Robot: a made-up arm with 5 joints. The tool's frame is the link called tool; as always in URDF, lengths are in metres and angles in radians. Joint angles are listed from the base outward.
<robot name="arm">
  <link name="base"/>
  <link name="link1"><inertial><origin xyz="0.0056 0.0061 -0.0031"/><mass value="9.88"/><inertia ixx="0.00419" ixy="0" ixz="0" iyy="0.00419" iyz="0" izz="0.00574"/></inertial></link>
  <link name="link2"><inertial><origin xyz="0.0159 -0.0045 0.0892"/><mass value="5.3"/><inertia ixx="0.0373" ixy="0" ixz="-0.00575" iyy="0.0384" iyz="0" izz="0.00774"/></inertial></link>
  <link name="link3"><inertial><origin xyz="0.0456 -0.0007 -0.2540"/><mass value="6.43"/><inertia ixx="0.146" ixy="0" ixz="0.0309" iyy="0.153" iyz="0" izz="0.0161"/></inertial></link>
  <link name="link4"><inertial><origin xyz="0.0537 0.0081 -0.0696"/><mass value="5.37"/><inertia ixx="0.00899" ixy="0" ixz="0.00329" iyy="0.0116" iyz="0" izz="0.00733"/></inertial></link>
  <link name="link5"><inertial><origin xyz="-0.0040 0.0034 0.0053"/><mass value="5.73"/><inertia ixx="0.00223" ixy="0" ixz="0" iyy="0.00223" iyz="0" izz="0.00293"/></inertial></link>
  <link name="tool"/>
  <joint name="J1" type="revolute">
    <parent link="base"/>
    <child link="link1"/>
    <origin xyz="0 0 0.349" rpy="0 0 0"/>
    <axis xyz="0 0 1"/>
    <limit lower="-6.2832" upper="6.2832"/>
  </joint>
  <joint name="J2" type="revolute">
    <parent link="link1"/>
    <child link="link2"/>
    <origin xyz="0 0 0" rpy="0 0 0"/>
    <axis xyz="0 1 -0.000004"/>
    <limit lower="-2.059" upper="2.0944"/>
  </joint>
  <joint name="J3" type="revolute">
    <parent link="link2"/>
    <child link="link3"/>
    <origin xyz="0.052 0 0.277" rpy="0 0 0"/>
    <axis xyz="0 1 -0.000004"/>
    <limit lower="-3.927" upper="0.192"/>
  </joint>
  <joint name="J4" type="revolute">
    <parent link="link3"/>
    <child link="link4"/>
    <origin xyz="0.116 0 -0.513" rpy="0 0 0"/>
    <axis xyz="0 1 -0.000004"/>
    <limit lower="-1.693" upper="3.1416"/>
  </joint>
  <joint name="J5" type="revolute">
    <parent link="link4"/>
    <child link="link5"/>
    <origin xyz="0.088 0 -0.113" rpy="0 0 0"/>
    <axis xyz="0 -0.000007 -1"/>
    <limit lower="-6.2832" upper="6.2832"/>
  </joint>
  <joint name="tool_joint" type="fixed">
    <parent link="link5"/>
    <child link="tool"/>
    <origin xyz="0 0 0" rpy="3.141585 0 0"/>
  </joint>
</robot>
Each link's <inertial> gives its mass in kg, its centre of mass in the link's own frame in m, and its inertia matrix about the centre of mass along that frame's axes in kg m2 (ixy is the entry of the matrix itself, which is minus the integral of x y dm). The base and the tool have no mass. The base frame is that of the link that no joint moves.
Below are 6 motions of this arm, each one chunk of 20 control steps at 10 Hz.
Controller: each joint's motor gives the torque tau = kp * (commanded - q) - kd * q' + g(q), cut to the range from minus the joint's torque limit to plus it. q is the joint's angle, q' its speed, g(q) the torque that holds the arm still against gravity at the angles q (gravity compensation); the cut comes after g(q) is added. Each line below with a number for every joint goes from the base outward.
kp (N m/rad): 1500 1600 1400 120 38
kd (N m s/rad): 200 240 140 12 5.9
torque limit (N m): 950 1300 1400 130 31
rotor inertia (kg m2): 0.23 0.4 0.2 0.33 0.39
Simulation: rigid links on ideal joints. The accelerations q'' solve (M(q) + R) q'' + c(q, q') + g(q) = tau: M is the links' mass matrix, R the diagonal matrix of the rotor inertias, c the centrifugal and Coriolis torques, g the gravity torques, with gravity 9.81 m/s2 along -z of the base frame. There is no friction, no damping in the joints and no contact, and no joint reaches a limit. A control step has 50 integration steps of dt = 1/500 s. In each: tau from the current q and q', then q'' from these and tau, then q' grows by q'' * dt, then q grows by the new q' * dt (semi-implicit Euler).
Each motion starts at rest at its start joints. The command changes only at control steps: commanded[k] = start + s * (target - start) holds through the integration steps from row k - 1 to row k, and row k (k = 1, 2, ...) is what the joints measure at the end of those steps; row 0 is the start. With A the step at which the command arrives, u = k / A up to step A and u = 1 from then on. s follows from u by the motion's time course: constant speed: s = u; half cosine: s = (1 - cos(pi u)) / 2; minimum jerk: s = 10 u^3 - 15 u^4 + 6 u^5; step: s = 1 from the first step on.
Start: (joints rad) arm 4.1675 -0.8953 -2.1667 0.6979 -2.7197
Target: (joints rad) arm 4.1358 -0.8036 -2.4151 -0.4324 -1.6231
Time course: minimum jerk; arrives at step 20
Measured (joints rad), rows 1 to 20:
1: 4.1675 -0.8952 -2.1668 0.6972 -2.7193
2: 4.1673 -0.8946 -2.1679 0.6924 -2.7164
3: 4.1670 -0.8932 -2.1708 0.6785 -2.7070
4: 4.1663 -0.8909 -2.1766 0.6512 -2.6871
5: 4.1652 -0.8876 -2.1859 0.6083 -2.6535
6: 4.1637 -0.8832 -2.1988 0.5491 -2.6048
7: 4.1617 -0.8779 -2.2150 0.4747 -2.5410
8: 4.1595 -0.8717 -2.2342 0.3873 -2.4635
9: 4.1569 -0.8648 -2.2555 0.2900 -2.3749
10: 4.1541 -0.8573 -2.2783 0.1865 -2.2782
11: 4.1512 -0.8497 -2.3016 0.0808 -2.1773
12: 4.1484 -0.8420 -2.3245 -0.0228 -2.0761
13: 4.1456 -0.8346 -2.3460 -0.1202 -1.9787
14: 4.1431 -0.8278 -2.3653 -0.2078 -1.8887
15: 4.1409 -0.8216 -2.3817 -0.2824 -1.8095
16: 4.1392 -0.8164 -2.3949 -0.3420 -1.7437
17: 4.1378 -0.8122 -2.4045 -0.3856 -1.6927
18: 4.1368 -0.8092 -2.4106 -0.4135 -1.6570
19: 4.1363 -0.8071 -2.4138 -0.4278 -1.6355
20: 4.1360 -0.8057 -2.4149 -0.4325 -1.6253

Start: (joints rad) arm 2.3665 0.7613 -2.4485 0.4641 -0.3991
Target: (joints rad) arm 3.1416 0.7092 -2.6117 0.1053 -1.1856
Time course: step
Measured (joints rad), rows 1 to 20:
1: 2.6737 0.7726 -2.5194 0.3208 -0.6418
2: 2.9879 0.7528 -2.5693 0.1925 -0.9454
3: 3.1117 0.7275 -2.6007 0.1234 -1.1179
4: 3.1401 0.7101 -2.6161 0.0911 -1.1850
5: 3.1431 0.7038 -2.6190 0.0864 -1.1997
6: 3.1424 0.7043 -2.6164 0.0941 -1.1964
7: 3.1419 0.7070 -2.6131 0.1024 -1.1907
8: 3.1417 0.7090 -2.6113 0.1067 -1.1871
9: 3.1416 0.7098 -2.6109 0.1075 -1.1856
10: 3.1416 0.7098 -2.6111 0.1067 -1.1852
11: 3.1416 0.7095 -2.6115 0.1057 -1.1853
12: 3.1416 0.7092 -2.6117 0.1052 -1.1855
13: 3.1416 0.7091 -2.6118 0.1051 -1.1856
14: 3.1416 0.7091 -2.6118 0.1051 -1.1856
15: 3.1416 0.7092 -2.6117 0.1052 -1.1856
16: 3.1416 0.7092 -2.6117 0.1053 -1.1856
17: 3.1416 0.7092 -2.6117 0.1053 -1.1856
18: 3.1416 0.7092 -2.6117 0.1053 -1.1856
19: 3.1416 0.7092 -2.6117 0.1053 -1.1856
20: 3.1416 0.7092 -2.6117 0.1053 -1.1856

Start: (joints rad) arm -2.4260 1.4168 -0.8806 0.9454 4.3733
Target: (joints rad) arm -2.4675 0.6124 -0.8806 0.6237 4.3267
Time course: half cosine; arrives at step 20
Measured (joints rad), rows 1 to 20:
1: -2.4261 1.4147 -0.8802 0.9450 4.3732
2: -2.4266 1.4068 -0.8795 0.9425 4.3729
3: -2.4275 1.3911 -0.8790 0.9360 4.3721
4: -2.4288 1.3669 -0.8790 0.9250 4.3708
5: -2.4305 1.3343 -0.8793 0.9099 4.3689
6: -2.4327 1.2941 -0.8798 0.8916 4.3666
7: -2.4351 1.2470 -0.8803 0.8705 4.3638
8: -2.4379 1.1942 -0.8808 0.8474 4.3607
9: -2.4409 1.1370 -0.8813 0.8227 4.3573
10: -2.4440 1.0768 -0.8818 0.7970 4.3537
11: -2.4472 1.0151 -0.8823 0.7710 4.3501
12: -2.4504 0.9534 -0.8828 0.7454 4.3464
13: -2.4535 0.8931 -0.8831 0.7208 4.3428
14: -2.4564 0.8359 -0.8834 0.6977 4.3395
15: -2.4591 0.7830 -0.8837 0.6768 4.3363
16: -2.4615 0.7359 -0.8838 0.6585 4.3335
17: -2.4635 0.6956 -0.8839 0.6433 4.3312
18: -2.4651 0.6631 -0.8839 0.6316 4.3292
19: -2.4663 0.6393 -0.8838 0.6236 4.3278
20: -2.4670 0.6248 -0.8837 0.6195 4.3269

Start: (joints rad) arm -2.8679 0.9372 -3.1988 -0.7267 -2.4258
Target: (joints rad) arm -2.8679 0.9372 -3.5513 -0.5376 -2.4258
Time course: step
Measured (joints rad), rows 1 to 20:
1: -2.8679 0.9675 -3.3940 -0.5753 -2.4228
2: -2.8679 0.9372 -3.5093 -0.5425 -2.4235
3: -2.8679 0.9218 -3.5522 -0.5598 -2.4265
4: -2.8679 0.9229 -3.5585 -0.5578 -2.4280
5: -2.8679 0.9293 -3.5544 -0.5455 -2.4276
6: -2.8679 0.9344 -3.5510 -0.5374 -2.4266
7: -2.8679 0.9368 -3.5501 -0.5353 -2.4259
8: -2.8679 0.9374 -3.5504 -0.5361 -2.4256
9: -2.8679 0.9373 -3.5510 -0.5371 -2.4256
10: -2.8679 0.9372 -3.5513 -0.5377 -2.4257
11: -2.8679 0.9371 -3.5513 -0.5377 -2.4258
12: -2.8679 0.9372 -3.5513 -0.5377 -2.4258
13: -2.8679 0.9372 -3.5513 -0.5376 -2.4258
14: -2.8679 0.9372 -3.5513 -0.5376 -2.4258
15: -2.8679 0.9372 -3.5513 -0.5376 -2.4258
16: -2.8679 0.9372 -3.5513 -0.5376 -2.4258
17: -2.8679 0.9372 -3.5513 -0.5376 -2.4258
18: -2.8679 0.9372 -3.5513 -0.5376 -2.4258
19: -2.8679 0.9372 -3.5513 -0.5376 -2.4258
20: -2.8679 0.9372 -3.5513 -0.5376 -2.4258

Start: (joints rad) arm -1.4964 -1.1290 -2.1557 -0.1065 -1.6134
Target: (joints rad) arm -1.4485 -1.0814 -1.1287 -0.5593 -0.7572
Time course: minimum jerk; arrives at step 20
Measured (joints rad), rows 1 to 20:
1: -1.4964 -1.1291 -2.1551 -0.1070 -1.6131
2: -1.4962 -1.1295 -2.1505 -0.1105 -1.6109
3: -1.4956 -1.1301 -2.1378 -0.1187 -1.6037
4: -1.4946 -1.1303 -2.1132 -0.1321 -1.5884
5: -1.4929 -1.1294 -2.0745 -0.1508 -1.5623
6: -1.4906 -1.1273 -2.0211 -0.1745 -1.5243
7: -1.4876 -1.1240 -1.9539 -0.2030 -1.4745
8: -1.4841 -1.1196 -1.8749 -0.2358 -1.4140
9: -1.4802 -1.1144 -1.7868 -0.2720 -1.3446
10: -1.4760 -1.1087 -1.6930 -0.3105 -1.2690
11: -1.4717 -1.1029 -1.5972 -0.3501 -1.1900
12: -1.4674 -1.0974 -1.5033 -0.3892 -1.1109
13: -1.4634 -1.0923 -1.4149 -0.4264 -1.0346
14: -1.4596 -1.0878 -1.3354 -0.4603 -0.9643
15: -1.4564 -1.0842 -1.2675 -0.4897 -0.9024
16: -1.4537 -1.0815 -1.2133 -0.5137 -0.8510
17: -1.4516 -1.0797 -1.1735 -0.5318 -0.8113
18: -1.4502 -1.0787 -1.1478 -0.5439 -0.7834
19: -1.4493 -1.0785 -1.1343 -0.5511 -0.7667
20: -1.4489 -1.0790 -1.1295 -0.5549 -0.7588

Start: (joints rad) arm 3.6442 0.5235 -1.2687 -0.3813 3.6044
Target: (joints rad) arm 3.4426 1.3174 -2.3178 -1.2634 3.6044
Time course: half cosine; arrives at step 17
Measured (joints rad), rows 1 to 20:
1: 3.6434 0.5271 -1.2741 -0.3850 3.6044
2: 3.6406 0.5390 -1.2926 -0.3994 3.6045
3: 3.6349 0.5609 -1.3271 -0.4280 3.6046
4: 3.6262 0.5934 -1.3774 -0.4708 3.6046
5: 3.6148 0.6360 -1.4417 -0.5258 3.6045
6: 3.6009 0.6880 -1.5180 -0.5908 3.6044
7: 3.5851 0.7476 -1.6034 -0.6633 3.6043
8: 3.5678 0.8132 -1.6951 -0.7409 3.6042
9: 3.5497 0.8824 -1.7900 -0.8211 3.6042
10: 3.5313 0.9530 -1.8850 -0.9013 3.6042
11: 3.5133 1.0226 -1.9767 -0.9788 3.6042
12: 3.4963 1.0889 -2.0621 -1.0511 3.6043
13: 3.4809 1.1494 -2.1383 -1.1158 3.6043
14: 3.4676 1.2023 -2.2028 -1.1706 3.6044
15: 3.4570 1.2455 -2.2534 -1.2137 3.6044
16: 3.4493 1.2777 -2.2884 -1.2434 3.6044
17: 3.4448 1.2976 -2.3066 -1.2587 3.6044
18: 3.4430 1.3079 -2.3131 -1.2630 3.6045
19: 3.4426 1.3132 -2.3155 -1.2633 3.6045
20: 3.4425 1.3157 -2.3166 -1.2632 3.6045

